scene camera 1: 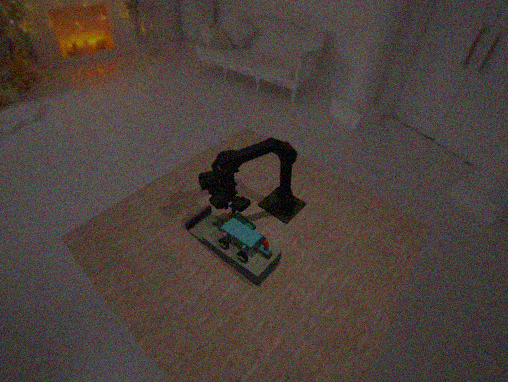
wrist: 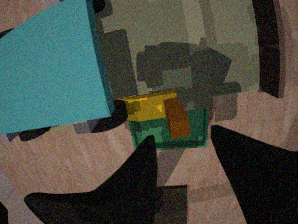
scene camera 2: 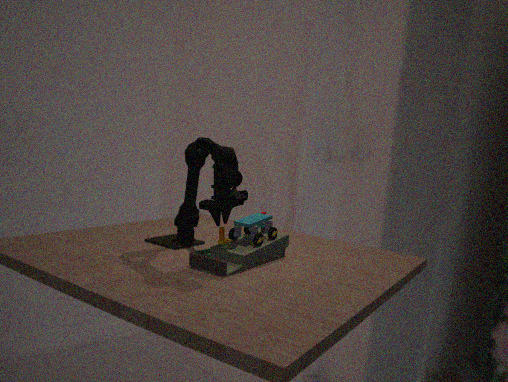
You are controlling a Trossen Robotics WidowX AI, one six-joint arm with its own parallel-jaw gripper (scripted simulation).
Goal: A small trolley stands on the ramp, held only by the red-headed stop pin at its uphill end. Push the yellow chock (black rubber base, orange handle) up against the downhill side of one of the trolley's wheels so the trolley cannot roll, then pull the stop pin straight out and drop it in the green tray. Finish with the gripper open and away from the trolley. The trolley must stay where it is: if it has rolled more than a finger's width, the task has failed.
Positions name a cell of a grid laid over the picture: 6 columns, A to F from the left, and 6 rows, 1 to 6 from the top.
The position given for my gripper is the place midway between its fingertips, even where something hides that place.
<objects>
my gripper: scene camera 1 C4; wrist D4; scene camera 2 C4
trolley: scene camera 1 C4; wrist B3; scene camera 2 C4
</objects>
